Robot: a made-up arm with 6 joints.
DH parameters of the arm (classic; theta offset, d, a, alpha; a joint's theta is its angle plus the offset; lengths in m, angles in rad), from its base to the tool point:
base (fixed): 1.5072 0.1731 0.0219 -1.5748
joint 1: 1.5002 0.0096 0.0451 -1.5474
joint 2: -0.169 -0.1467 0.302 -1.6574
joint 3: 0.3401 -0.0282 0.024 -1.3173
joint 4: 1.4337 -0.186 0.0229 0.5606
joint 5: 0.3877 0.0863 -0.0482 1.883
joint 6: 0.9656 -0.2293 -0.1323 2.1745
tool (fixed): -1.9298 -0.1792 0 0
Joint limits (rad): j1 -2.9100..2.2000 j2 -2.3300..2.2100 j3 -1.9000..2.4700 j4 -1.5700..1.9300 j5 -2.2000..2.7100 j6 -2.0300..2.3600
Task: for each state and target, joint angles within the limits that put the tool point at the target. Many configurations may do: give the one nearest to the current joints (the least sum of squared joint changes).
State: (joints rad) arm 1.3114 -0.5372 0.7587 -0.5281 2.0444 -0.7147
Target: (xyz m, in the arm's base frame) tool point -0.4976 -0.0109 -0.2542
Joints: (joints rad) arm 1.4191 -0.7754 0.7387 -0.0578 2.4339 -0.7692
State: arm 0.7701 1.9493 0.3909 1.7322 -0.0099 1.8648
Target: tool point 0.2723 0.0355 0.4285
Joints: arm 0.2248 2.2100 0.0433 1.5925 -0.5803 1.3048
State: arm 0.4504 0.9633 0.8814 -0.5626 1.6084 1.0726
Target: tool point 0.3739 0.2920 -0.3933
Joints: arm -0.0715 0.7097 1.1575 -0.4611 1.6712 1.0469
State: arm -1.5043 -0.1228 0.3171 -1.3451 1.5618 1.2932
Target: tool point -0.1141 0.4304 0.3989
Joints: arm -2.3406 -0.1026 0.3749 -1.3227 1.4597 1.4720
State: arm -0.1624 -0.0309 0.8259 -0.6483 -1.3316 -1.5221
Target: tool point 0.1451 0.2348 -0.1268
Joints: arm 0.2430 0.4933 0.7369 -0.8275 -1.1138 -1.5625
